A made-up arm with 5 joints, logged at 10 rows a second.
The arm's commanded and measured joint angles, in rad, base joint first. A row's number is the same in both.
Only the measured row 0 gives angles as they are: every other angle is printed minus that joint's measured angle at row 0.
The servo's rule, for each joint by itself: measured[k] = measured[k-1] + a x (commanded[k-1-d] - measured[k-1]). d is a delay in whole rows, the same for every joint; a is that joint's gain. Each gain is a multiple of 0.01, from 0.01 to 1. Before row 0 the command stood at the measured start. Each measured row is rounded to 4 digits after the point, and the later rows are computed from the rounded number. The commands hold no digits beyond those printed.
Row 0, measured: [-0.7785 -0.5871 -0.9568 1.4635 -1.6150]
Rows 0 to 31, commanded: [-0.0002 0.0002 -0.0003 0.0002 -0.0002]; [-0.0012 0.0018 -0.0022 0.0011 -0.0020]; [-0.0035 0.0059 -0.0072 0.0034 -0.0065]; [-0.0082 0.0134 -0.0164 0.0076 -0.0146]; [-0.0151 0.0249 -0.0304 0.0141 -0.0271]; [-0.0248 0.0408 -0.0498 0.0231 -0.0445]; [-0.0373 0.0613 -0.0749 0.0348 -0.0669]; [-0.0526 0.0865 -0.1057 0.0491 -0.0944]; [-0.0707 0.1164 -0.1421 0.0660 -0.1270]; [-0.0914 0.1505 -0.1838 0.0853 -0.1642]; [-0.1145 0.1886 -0.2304 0.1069 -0.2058]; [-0.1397 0.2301 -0.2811 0.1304 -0.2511]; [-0.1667 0.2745 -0.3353 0.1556 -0.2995]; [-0.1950 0.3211 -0.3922 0.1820 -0.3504]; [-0.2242 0.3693 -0.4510 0.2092 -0.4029]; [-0.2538 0.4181 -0.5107 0.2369 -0.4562]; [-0.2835 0.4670 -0.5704 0.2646 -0.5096]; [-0.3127 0.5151 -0.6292 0.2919 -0.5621]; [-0.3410 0.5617 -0.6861 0.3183 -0.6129]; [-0.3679 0.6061 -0.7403 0.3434 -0.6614]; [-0.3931 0.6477 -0.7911 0.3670 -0.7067]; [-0.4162 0.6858 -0.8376 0.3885 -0.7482]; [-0.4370 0.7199 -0.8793 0.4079 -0.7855]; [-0.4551 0.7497 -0.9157 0.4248 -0.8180]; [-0.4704 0.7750 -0.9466 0.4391 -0.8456]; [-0.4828 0.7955 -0.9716 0.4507 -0.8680]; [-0.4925 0.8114 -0.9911 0.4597 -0.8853]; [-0.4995 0.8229 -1.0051 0.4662 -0.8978]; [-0.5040 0.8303 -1.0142 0.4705 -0.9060]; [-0.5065 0.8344 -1.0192 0.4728 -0.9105]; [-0.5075 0.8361 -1.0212 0.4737 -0.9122]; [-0.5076 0.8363 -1.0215 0.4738 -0.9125]
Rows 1 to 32, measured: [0.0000 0.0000 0.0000 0.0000 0.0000]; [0.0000 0.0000 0.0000 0.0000 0.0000]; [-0.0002 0.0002 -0.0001 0.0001 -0.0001]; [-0.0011 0.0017 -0.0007 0.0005 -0.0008]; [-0.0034 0.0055 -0.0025 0.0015 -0.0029]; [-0.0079 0.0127 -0.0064 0.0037 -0.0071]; [-0.0147 0.0238 -0.0131 0.0074 -0.0143]; [-0.0242 0.0393 -0.0234 0.0131 -0.0252]; [-0.0365 0.0593 -0.0378 0.0209 -0.0402]; [-0.0516 0.0841 -0.0568 0.0311 -0.0597]; [-0.0696 0.1135 -0.0807 0.0437 -0.0839]; [-0.0901 0.1472 -0.1096 0.0587 -0.1128]; [-0.1130 0.1849 -0.1434 0.0761 -0.1463]; [-0.1381 0.2260 -0.1820 0.0956 -0.1840]; [-0.1650 0.2701 -0.2249 0.1172 -0.2256]; [-0.1932 0.3165 -0.2717 0.1405 -0.2705]; [-0.2223 0.3645 -0.3219 0.1652 -0.3182]; [-0.2519 0.4133 -0.3748 0.1910 -0.3679]; [-0.2816 0.4622 -0.4296 0.2175 -0.4189]; [-0.3108 0.5103 -0.4855 0.2443 -0.4705]; [-0.3392 0.5571 -0.5417 0.2709 -0.5218]; [-0.3662 0.6017 -0.5973 0.2970 -0.5721]; [-0.3915 0.6436 -0.6516 0.3222 -0.6206]; [-0.4147 0.6820 -0.7037 0.3461 -0.6665]; [-0.4357 0.7165 -0.7529 0.3683 -0.7093]; [-0.4539 0.7467 -0.7985 0.3886 -0.7484]; [-0.4694 0.7725 -0.8400 0.4068 -0.7834]; [-0.4820 0.7934 -0.8768 0.4226 -0.8139]; [-0.4919 0.8098 -0.9088 0.4360 -0.8396]; [-0.4990 0.8217 -0.9358 0.4469 -0.8606]; [-0.5037 0.8295 -0.9578 0.4554 -0.8769]; [-0.5063 0.8340 -0.9750 0.4617 -0.8890]
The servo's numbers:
d 2
a 0.94 0.91 0.28 0.36 0.36

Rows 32 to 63, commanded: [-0.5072 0.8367 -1.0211 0.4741 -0.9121]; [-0.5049 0.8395 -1.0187 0.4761 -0.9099]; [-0.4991 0.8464 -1.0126 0.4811 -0.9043]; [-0.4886 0.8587 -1.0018 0.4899 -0.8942]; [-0.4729 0.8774 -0.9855 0.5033 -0.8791]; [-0.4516 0.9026 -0.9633 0.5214 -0.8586]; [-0.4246 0.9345 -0.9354 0.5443 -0.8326]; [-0.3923 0.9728 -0.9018 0.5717 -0.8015]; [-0.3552 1.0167 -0.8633 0.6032 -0.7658]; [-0.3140 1.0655 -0.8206 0.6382 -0.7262]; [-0.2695 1.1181 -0.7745 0.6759 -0.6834]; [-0.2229 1.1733 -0.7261 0.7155 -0.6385]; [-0.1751 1.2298 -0.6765 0.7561 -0.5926]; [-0.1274 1.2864 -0.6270 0.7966 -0.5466]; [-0.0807 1.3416 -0.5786 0.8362 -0.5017]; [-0.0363 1.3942 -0.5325 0.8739 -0.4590]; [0.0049 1.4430 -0.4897 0.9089 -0.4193]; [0.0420 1.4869 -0.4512 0.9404 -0.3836]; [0.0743 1.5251 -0.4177 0.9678 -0.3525]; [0.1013 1.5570 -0.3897 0.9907 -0.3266]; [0.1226 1.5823 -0.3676 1.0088 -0.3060]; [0.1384 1.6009 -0.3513 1.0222 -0.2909]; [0.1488 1.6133 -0.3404 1.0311 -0.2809]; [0.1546 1.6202 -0.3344 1.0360 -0.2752]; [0.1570 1.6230 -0.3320 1.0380 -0.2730]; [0.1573 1.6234 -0.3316 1.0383 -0.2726]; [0.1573 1.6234 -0.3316 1.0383 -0.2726]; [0.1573 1.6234 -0.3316 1.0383 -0.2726]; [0.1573 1.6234 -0.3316 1.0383 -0.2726]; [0.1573 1.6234 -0.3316 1.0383 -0.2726]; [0.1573 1.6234 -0.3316 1.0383 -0.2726]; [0.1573 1.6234 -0.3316 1.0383 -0.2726]
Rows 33 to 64, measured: [-0.5074 0.8359 -0.9879 0.4660 -0.8974]; [-0.5076 0.8363 -0.9973 0.4688 -0.9028]; [-0.5072 0.8367 -1.0040 0.4707 -0.9061]; [-0.5050 0.8392 -1.0081 0.4726 -0.9075]; [-0.4995 0.8458 -1.0094 0.4757 -0.9063]; [-0.4893 0.8575 -1.0073 0.4808 -0.9019]; [-0.4739 0.8756 -1.0012 0.4889 -0.8937]; [-0.4529 0.9002 -0.9906 0.5006 -0.8811]; [-0.4263 0.9314 -0.9751 0.5163 -0.8636]; [-0.3943 0.9691 -0.9546 0.5362 -0.8412]; [-0.3575 1.0124 -0.9290 0.5603 -0.8141]; [-0.3166 1.0607 -0.8986 0.5883 -0.7825]; [-0.2723 1.1129 -0.8639 0.6198 -0.7468]; [-0.2259 1.1679 -0.8253 0.6543 -0.7078]; [-0.1781 1.2242 -0.7836 0.6909 -0.6663]; [-0.1304 1.2808 -0.7398 0.7290 -0.6232]; [-0.0837 1.3361 -0.6947 0.7676 -0.5795]; [-0.0391 1.3890 -0.6493 0.8059 -0.5361]; [0.0023 1.4381 -0.6046 0.8430 -0.4941]; [0.0396 1.4825 -0.5616 0.8781 -0.4543]; [0.0722 1.5213 -0.5213 0.9104 -0.4177]; [0.0996 1.5538 -0.4845 0.9393 -0.3849]; [0.1212 1.5797 -0.4518 0.9643 -0.3565]; [0.1374 1.5990 -0.4237 0.9851 -0.3329]; [0.1481 1.6120 -0.4004 1.0017 -0.3142]; [0.1542 1.6195 -0.3819 1.0140 -0.3002]; [0.1568 1.6227 -0.3679 1.0226 -0.2904]; [0.1573 1.6233 -0.3577 1.0283 -0.2840]; [0.1573 1.6234 -0.3504 1.0319 -0.2799]; [0.1573 1.6234 -0.3451 1.0342 -0.2773]; [0.1573 1.6234 -0.3413 1.0357 -0.2756]; [0.1573 1.6234 -0.3386 1.0366 -0.2745]
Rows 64 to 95, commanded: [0.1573 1.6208 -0.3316 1.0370 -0.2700]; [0.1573 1.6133 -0.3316 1.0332 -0.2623]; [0.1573 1.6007 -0.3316 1.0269 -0.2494]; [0.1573 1.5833 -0.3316 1.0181 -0.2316]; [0.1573 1.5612 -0.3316 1.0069 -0.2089]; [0.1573 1.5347 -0.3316 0.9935 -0.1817]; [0.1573 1.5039 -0.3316 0.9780 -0.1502]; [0.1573 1.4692 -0.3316 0.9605 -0.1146]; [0.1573 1.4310 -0.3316 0.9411 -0.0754]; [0.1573 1.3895 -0.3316 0.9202 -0.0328]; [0.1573 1.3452 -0.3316 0.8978 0.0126]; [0.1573 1.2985 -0.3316 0.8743 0.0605]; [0.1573 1.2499 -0.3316 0.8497 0.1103]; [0.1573 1.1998 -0.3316 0.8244 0.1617]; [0.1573 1.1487 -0.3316 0.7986 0.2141]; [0.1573 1.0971 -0.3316 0.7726 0.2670]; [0.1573 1.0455 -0.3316 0.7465 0.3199]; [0.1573 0.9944 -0.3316 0.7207 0.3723]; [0.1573 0.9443 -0.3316 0.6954 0.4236]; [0.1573 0.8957 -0.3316 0.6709 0.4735]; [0.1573 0.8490 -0.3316 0.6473 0.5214]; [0.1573 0.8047 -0.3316 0.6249 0.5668]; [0.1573 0.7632 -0.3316 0.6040 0.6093]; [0.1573 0.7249 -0.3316 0.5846 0.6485]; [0.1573 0.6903 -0.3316 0.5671 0.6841]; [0.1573 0.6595 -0.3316 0.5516 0.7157]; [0.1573 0.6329 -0.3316 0.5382 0.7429]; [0.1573 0.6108 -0.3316 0.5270 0.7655]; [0.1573 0.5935 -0.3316 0.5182 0.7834]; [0.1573 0.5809 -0.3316 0.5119 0.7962]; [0.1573 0.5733 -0.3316 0.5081 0.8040]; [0.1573 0.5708 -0.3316 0.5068 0.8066]
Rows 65 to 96, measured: [0.1573 1.6234 -0.3366 1.0372 -0.2738]; [0.1573 1.6234 -0.3352 1.0376 -0.2734]; [0.1573 1.6210 -0.3342 1.0374 -0.2722]; [0.1573 1.6140 -0.3335 1.0359 -0.2686]; [0.1573 1.6019 -0.3330 1.0327 -0.2617]; [0.1573 1.5850 -0.3326 1.0274 -0.2509]; [0.1573 1.5633 -0.3323 1.0200 -0.2358]; [0.1573 1.5373 -0.3321 1.0105 -0.2163]; [0.1573 1.5069 -0.3320 0.9988 -0.1925]; [0.1573 1.4726 -0.3319 0.9850 -0.1645]; [0.1573 1.4347 -0.3318 0.9692 -0.1324]; [0.1573 1.3936 -0.3317 0.9516 -0.0965]; [0.1573 1.3496 -0.3317 0.9322 -0.0572]; [0.1573 1.3031 -0.3317 0.9114 -0.0148]; [0.1573 1.2547 -0.3317 0.8892 0.0302]; [0.1573 1.2047 -0.3317 0.8659 0.0775]; [0.1573 1.1537 -0.3317 0.8417 0.1267]; [0.1573 1.1022 -0.3317 0.8168 0.1772]; [0.1573 1.0506 -0.3317 0.7915 0.2286]; [0.1573 0.9995 -0.3317 0.7660 0.2803]; [0.1573 0.9493 -0.3317 0.7406 0.3319]; [0.1573 0.9005 -0.3317 0.7155 0.3829]; [0.1573 0.8536 -0.3317 0.6909 0.4328]; [0.1573 0.8091 -0.3317 0.6671 0.4810]; [0.1573 0.7673 -0.3317 0.6444 0.5272]; [0.1573 0.7287 -0.3317 0.6229 0.5709]; [0.1573 0.6938 -0.3317 0.6028 0.6117]; [0.1573 0.6626 -0.3317 0.5844 0.6491]; [0.1573 0.6356 -0.3317 0.5678 0.6829]; [0.1573 0.6130 -0.3317 0.5531 0.7126]; [0.1573 0.5953 -0.3317 0.5405 0.7381]; [0.1573 0.5822 -0.3317 0.5302 0.7590]
